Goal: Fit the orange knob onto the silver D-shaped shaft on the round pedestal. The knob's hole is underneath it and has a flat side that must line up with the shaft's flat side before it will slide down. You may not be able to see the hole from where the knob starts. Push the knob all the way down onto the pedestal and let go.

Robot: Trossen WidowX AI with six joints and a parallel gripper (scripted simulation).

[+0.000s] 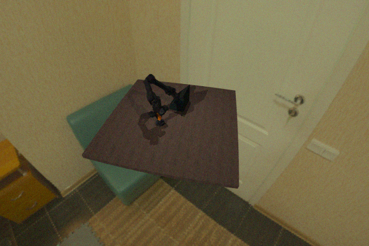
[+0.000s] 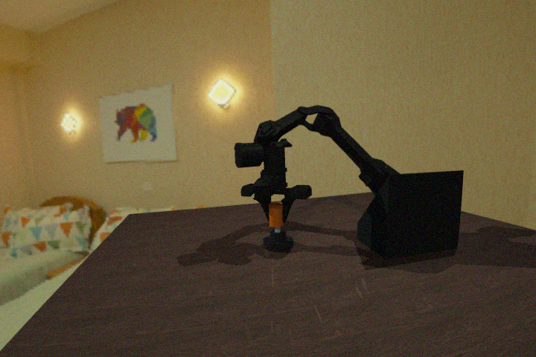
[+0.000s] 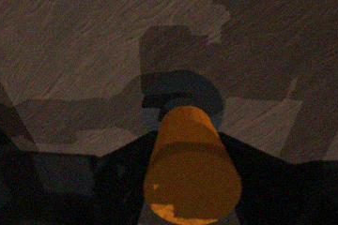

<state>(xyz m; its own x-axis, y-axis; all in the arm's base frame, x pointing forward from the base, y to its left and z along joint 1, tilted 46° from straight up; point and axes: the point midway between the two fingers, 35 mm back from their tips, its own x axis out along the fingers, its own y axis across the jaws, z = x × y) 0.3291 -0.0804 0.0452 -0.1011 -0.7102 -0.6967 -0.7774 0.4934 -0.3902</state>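
Now: gripper tip 30 mm below the orange knob. The rest, counted from my gripper tip: round pedestal (40 mm below).
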